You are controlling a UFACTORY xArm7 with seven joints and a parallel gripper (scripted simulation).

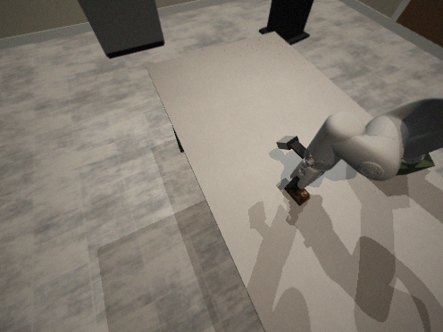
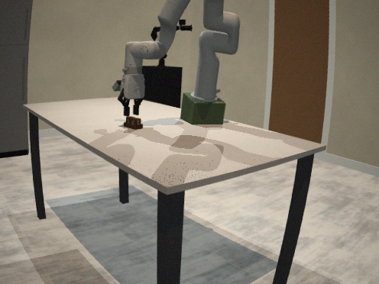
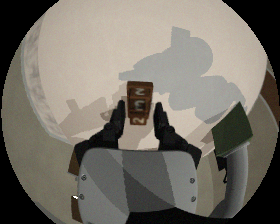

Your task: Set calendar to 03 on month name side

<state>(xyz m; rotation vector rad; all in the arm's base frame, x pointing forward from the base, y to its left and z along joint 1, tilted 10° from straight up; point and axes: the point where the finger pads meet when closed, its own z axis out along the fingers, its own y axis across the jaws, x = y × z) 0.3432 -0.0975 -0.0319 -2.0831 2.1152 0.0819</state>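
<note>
Now: hand 60 mm above the brown calendar tray and 20 mm to the right of it.
</note>
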